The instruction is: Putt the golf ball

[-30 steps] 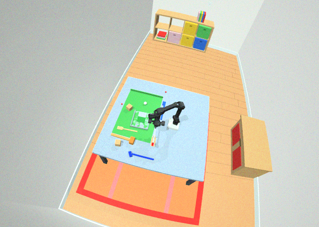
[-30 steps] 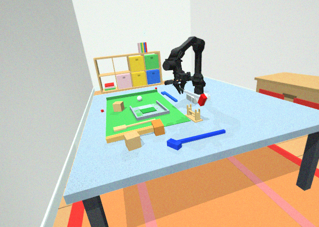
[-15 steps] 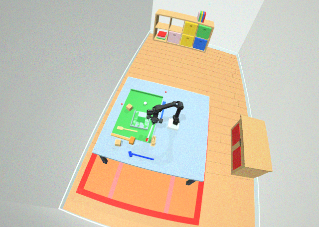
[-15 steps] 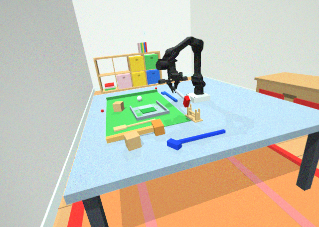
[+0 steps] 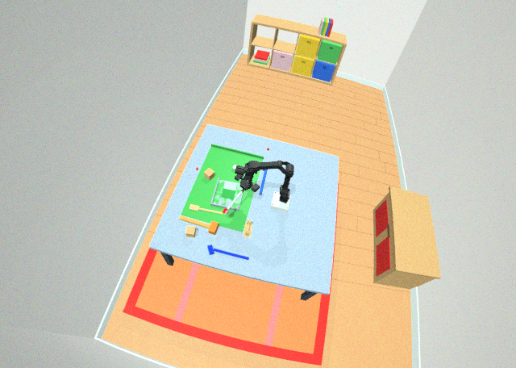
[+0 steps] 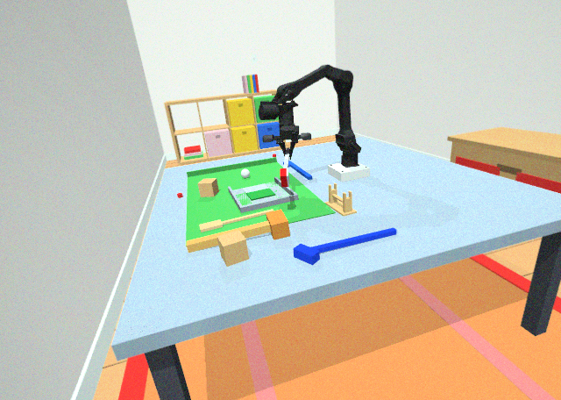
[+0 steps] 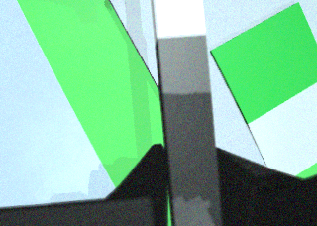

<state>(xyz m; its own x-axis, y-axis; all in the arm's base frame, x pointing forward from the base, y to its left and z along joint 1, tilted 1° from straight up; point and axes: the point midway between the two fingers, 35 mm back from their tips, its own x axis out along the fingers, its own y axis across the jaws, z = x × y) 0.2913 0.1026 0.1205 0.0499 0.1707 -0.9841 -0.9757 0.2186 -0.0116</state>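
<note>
Now: the red putter 11 cm to the left of my gripper tip, 2 cm ahead of it and 2 cm above it. Also, from my gripper tip: wooden rack 23 cm to the left, 13 cm behind, 10 cm below; then white golf ball 24 cm to the right, 18 cm ahead, 10 cm below; then green mat 19 cm ahead, 13 cm below, 6 cm to the right.
</note>
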